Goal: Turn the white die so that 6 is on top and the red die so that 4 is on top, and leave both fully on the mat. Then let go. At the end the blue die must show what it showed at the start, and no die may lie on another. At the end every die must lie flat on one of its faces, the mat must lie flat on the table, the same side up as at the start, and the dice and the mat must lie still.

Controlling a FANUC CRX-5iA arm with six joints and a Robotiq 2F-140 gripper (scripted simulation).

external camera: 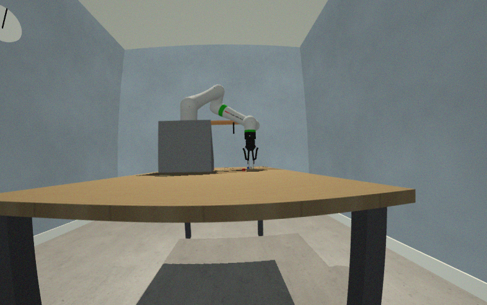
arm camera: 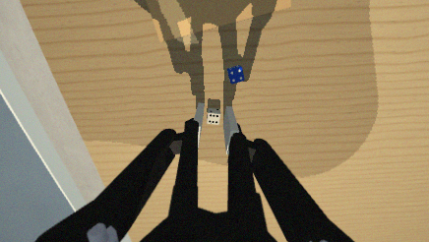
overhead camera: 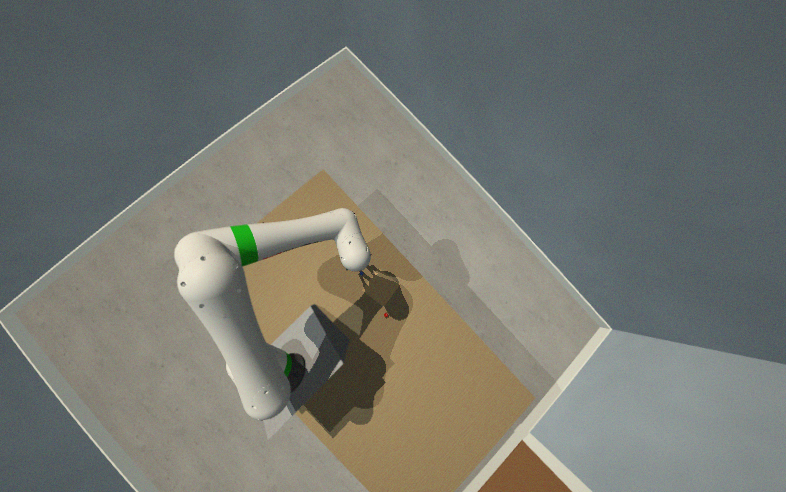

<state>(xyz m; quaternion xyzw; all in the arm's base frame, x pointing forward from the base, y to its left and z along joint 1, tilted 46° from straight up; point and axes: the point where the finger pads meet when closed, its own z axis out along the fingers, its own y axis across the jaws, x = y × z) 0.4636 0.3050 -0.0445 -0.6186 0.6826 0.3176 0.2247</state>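
My hand is 30 mm above the white die. Also, from my hand: blue die 50 mm to the right, 30 mm below, 30 mm behind; then red die 290 mm to the right, 60 mm behind, 30 mm below; then tan mat 170 mm to the right, 30 mm below, 10 mm ahead.
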